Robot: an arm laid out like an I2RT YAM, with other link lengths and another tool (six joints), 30 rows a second.
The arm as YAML. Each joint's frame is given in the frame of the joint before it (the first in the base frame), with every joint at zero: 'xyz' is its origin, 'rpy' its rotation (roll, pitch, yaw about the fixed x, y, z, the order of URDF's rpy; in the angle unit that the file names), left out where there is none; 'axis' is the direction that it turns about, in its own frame. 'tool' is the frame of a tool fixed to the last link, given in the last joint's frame.
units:
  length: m
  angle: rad
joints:
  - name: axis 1
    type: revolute
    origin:
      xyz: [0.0, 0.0, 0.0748]
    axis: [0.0, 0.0, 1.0]
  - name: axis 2
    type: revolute
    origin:
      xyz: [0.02, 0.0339, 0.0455]
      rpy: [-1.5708, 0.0, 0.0]
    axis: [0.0, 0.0, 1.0]
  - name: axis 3
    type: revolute
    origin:
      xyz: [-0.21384, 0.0, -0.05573]
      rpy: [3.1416, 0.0, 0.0]
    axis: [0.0, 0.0, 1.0]
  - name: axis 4
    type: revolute
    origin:
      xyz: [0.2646, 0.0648, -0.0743]
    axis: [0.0, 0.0, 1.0]
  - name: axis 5
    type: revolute
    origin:
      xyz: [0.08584, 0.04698, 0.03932]
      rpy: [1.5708, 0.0, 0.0]
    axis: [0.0, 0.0, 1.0]
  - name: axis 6
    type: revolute
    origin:
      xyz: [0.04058, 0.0, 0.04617]
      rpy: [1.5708, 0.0, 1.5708]
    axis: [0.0, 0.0, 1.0]
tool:
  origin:
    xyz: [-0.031, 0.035, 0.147]
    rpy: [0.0, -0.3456, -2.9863]
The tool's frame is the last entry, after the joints.
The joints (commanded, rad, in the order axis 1, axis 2, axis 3, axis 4, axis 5, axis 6), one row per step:
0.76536 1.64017 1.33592 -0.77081 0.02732 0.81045
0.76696 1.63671 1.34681 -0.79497 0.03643 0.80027
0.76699 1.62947 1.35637 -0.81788 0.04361 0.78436
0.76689 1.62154 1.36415 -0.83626 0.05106 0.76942
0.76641 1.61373 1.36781 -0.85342 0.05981 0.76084
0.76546 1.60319 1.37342 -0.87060 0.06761 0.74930
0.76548 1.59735 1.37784 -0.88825 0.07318 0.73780
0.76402 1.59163 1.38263 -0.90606 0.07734 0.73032
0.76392 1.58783 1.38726 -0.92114 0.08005 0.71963
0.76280 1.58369 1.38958 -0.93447 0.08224 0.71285
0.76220 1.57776 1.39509 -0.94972 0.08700 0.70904
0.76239 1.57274 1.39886 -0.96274 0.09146 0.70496
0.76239 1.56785 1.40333 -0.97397 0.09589 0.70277
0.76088 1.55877 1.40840 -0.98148 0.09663 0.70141
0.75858 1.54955 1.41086 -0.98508 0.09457 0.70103
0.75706 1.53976 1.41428 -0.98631 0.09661 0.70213
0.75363 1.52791 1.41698 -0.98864 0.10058 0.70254
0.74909 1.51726 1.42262 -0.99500 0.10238 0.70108
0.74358 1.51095 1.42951 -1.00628 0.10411 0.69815
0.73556 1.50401 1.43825 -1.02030 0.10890 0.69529
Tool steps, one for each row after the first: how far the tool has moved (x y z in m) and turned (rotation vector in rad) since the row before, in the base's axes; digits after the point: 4 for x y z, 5 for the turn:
-0.0016 -0.0030 0.0021 -0.01627 -0.00159 0.00628
-0.0015 -0.0033 0.0033 -0.01458 -0.00468 0.01078
-0.0009 -0.0030 0.0035 -0.01205 -0.00693 0.00972
-0.0010 -0.0036 0.0020 -0.01270 -0.00367 0.00314
-0.0007 -0.0034 0.0039 -0.01000 -0.00717 0.00577
-0.0018 -0.0032 0.0015 -0.01299 -0.00111 0.00776
-0.0014 -0.0033 0.0018 -0.01052 0.00080 0.00338
-0.0017 -0.0025 0.0012 -0.01031 0.00050 0.00830
-0.0015 -0.0027 0.0008 -0.00866 0.00198 0.00403
-0.0010 -0.0026 0.0025 -0.00714 -0.00110 0.00081
-0.0012 -0.0022 0.0017 -0.00734 -0.00065 0.00199
-0.0007 -0.0018 0.0022 -0.00500 -0.00191 0.00012
0.0001 -0.0009 0.0045 0.00359 -0.00557 -0.00059
0.0002 -0.0005 0.0041 0.00677 -0.00466 -0.00108
0.0012 -0.0003 0.0049 0.00732 -0.00971 -0.00340
0.0016 -0.0014 0.0052 0.00595 -0.01123 -0.00558
0.0013 -0.0018 0.0054 0.00502 -0.00869 -0.00407
0.0008 -0.0028 0.0036 -0.00102 -0.00315 -0.00373
0.0017 -0.0041 0.0042 -0.00320 -0.00475 -0.00773

